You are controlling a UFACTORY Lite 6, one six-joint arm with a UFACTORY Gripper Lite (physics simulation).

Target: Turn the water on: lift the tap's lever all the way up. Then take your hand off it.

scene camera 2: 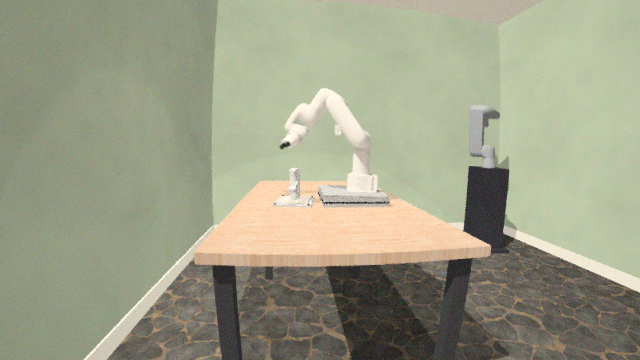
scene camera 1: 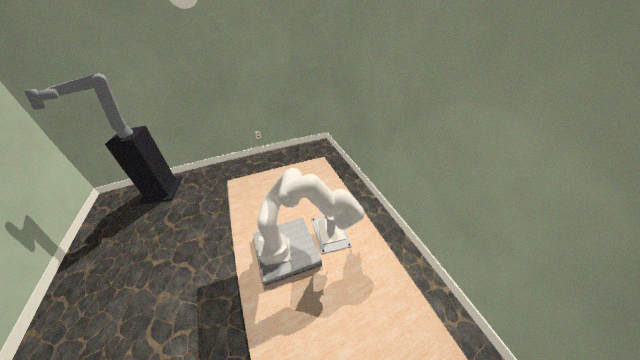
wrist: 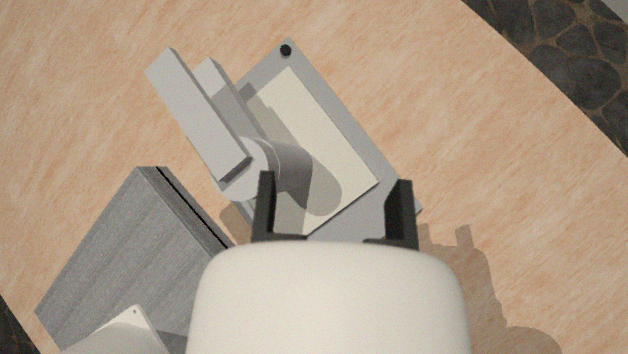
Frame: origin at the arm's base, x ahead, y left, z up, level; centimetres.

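Where they show: hand at its tool point: [scene camera 2: 284, 145] [wrist: 333, 215]; arm's base at its link origin: [scene camera 2: 359, 189] [scene camera 1: 277, 251].
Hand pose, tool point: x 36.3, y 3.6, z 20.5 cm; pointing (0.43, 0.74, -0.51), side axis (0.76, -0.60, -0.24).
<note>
Each offset is from my tool point to the top centre of the thing. Level surfaces: height alone.
The tap [scene camera 1: 330, 226] [scene camera 2: 294, 186] [wrist: 294, 162] is a pale round column on a grey base plate @[dx -6.4, dy +5.9, dz -24.6 cm] [scene camera 1: 336, 247] [wrist: 345, 220] that lies on the table. Its lever @[dx -6.7, dy +11.0, dz -10.2 cm] [scene camera 2: 294, 171] [wrist: 197, 115] is a pale flat bar on top, reaching out above the spout @[dx -6.8, dy +12.9, dz -15.9 cm] [wrist: 215, 85] on the same side. The lever's exact tilt is hard to tell. My gripper [scene camera 2: 284, 145] [wrist: 335, 177] is open, with nothing between its black fingers. It hangs above the tap's height, apart from the lever. In the wrist view the left finger overlaps part of the tap. In scene camera 1 the arm's wrist hides the fingers.
My arm stands on a grey block [scene camera 1: 295, 268] [scene camera 2: 354, 196] [wrist: 125, 240] beside the tap's plate, on a wooden table @[dz -25.8 cm] [scene camera 1: 380, 310] [scene camera 2: 330, 235]. A second, grey arm [scene camera 1: 109, 107] [scene camera 2: 476, 132] stands on a black pedestal [scene camera 1: 145, 165] [scene camera 2: 486, 205] away from the table.
</note>
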